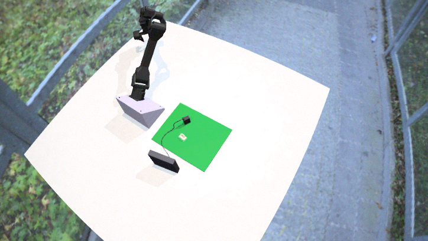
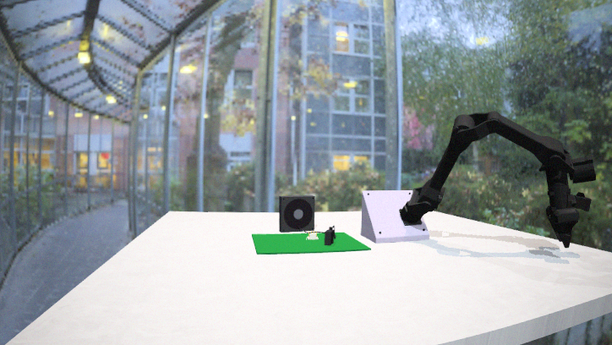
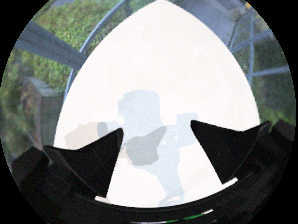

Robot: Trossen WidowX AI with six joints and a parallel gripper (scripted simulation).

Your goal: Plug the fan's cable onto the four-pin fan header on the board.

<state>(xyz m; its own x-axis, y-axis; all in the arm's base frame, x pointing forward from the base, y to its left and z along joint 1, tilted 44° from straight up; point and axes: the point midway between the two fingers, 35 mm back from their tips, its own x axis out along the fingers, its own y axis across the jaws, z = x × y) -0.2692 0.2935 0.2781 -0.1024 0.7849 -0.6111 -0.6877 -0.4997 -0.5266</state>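
The black plug lies 55 cm ahead of my gripper tip, 37 cm to the right of it and 1 cm below it. Round my gripper tip: black fan 60 cm ahead, 59 cm to the right, 3 cm above; then green board 61 cm ahead, 41 cm to the right, 4 cm below.
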